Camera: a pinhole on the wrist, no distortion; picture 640 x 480 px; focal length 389.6 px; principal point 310.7 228.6 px. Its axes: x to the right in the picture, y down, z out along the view. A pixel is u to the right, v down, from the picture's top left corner.
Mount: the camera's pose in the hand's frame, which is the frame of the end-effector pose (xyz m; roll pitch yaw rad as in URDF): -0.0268 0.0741 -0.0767 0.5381 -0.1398 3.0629
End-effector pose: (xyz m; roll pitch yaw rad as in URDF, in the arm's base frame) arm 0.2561 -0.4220 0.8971 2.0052 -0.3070 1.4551
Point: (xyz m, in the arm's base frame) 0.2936 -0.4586 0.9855
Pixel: 263 293
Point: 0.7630 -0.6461 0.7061
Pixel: 521 449
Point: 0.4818 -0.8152 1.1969
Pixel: outside the picture
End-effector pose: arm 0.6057 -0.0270 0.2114 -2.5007 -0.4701 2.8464
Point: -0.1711 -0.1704 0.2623
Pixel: outside the picture
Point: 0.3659 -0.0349 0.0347
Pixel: 188 416
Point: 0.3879 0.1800 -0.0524
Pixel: 224 159
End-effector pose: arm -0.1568 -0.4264 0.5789 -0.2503 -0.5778 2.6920
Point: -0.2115 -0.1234 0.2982
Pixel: behind the camera
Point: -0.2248 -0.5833 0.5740
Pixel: 325 180
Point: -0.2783 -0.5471 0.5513
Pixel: 164 56
